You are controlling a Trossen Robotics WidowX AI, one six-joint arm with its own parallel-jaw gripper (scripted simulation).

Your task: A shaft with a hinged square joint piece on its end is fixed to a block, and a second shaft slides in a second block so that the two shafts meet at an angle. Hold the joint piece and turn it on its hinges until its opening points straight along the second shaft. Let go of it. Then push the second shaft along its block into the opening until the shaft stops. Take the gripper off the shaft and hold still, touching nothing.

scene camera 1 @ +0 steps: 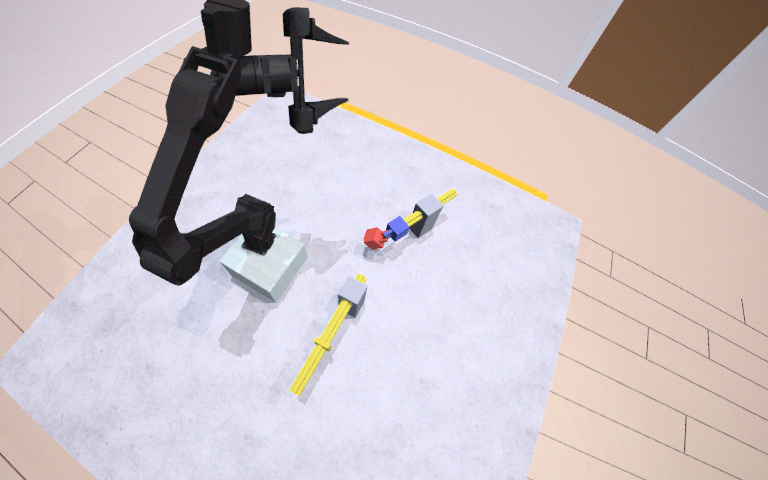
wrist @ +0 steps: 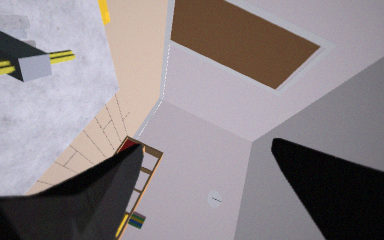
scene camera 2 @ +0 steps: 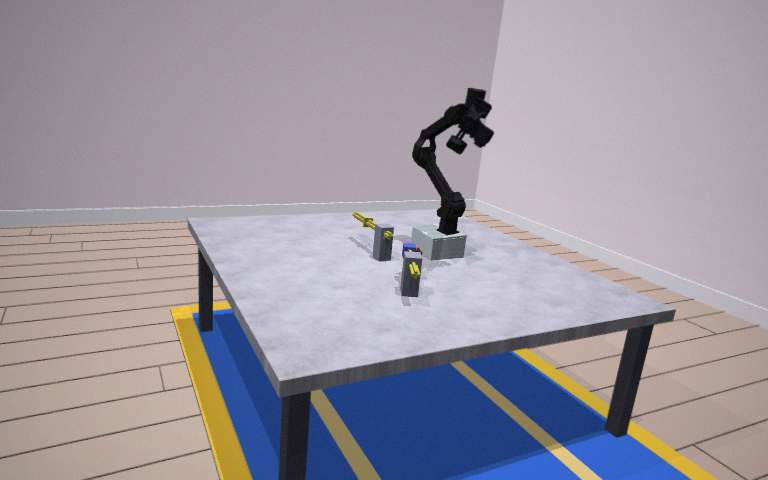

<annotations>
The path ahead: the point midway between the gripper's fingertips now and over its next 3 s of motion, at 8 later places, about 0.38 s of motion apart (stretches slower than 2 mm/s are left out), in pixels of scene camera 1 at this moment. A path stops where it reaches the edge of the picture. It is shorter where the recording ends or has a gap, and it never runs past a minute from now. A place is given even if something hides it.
The gripper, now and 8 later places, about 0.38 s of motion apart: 347, 72; 354, 84; 361, 99; 366, 115; 370, 132; 371, 149; 369, 164; 367, 179; 362, 192
</annotations>
